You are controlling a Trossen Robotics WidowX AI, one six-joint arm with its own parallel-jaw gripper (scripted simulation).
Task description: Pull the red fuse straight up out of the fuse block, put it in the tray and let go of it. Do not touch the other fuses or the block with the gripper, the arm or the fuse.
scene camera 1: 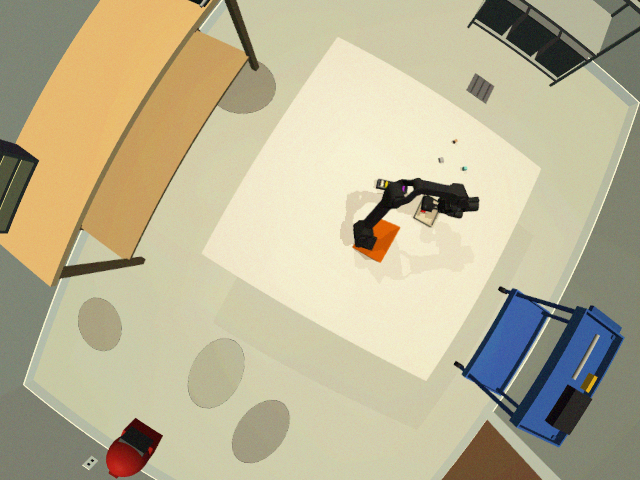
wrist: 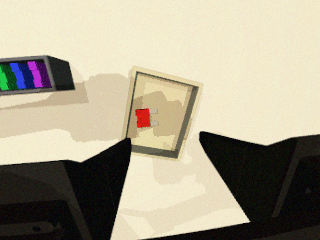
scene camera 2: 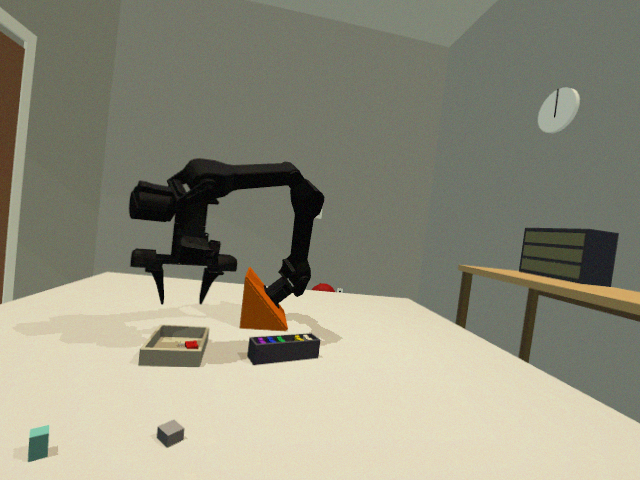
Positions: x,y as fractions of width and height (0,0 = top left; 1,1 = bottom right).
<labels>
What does my gripper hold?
Nothing.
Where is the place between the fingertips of my gripper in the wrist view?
At 0.52,0.58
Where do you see a tray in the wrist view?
At 0.55,0.41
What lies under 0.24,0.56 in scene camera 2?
My gripper.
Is my gripper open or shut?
Open.
</labels>
